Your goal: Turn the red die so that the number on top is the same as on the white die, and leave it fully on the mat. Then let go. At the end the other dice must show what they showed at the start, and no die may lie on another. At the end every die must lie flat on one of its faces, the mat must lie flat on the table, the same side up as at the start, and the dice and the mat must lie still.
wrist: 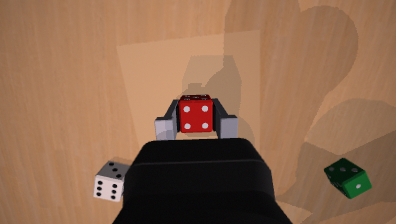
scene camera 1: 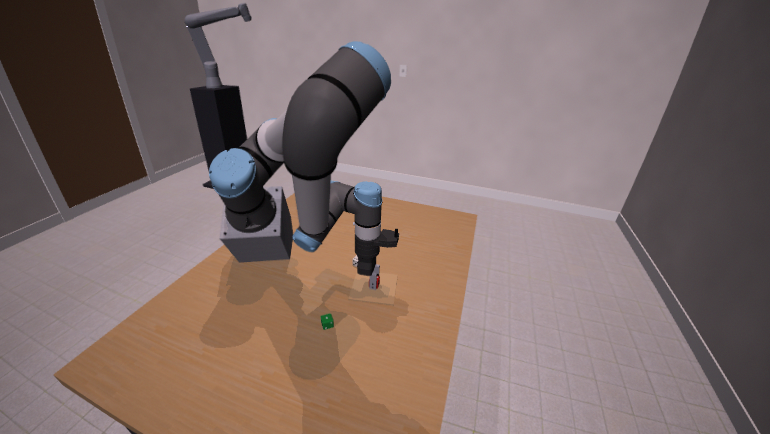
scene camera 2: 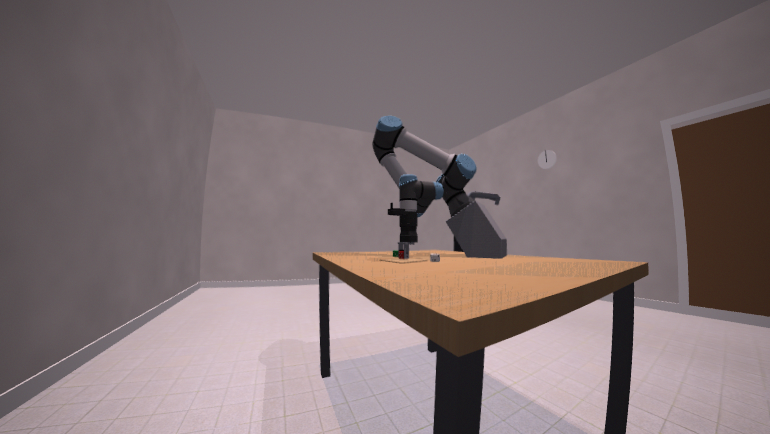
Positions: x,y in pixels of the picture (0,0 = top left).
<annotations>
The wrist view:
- my gripper: 195,109
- red die: 195,111
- green die: 351,180
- white die: 109,182
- tan mat: 226,66
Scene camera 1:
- my gripper: 374,284
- tan mat: 385,294
</annotations>
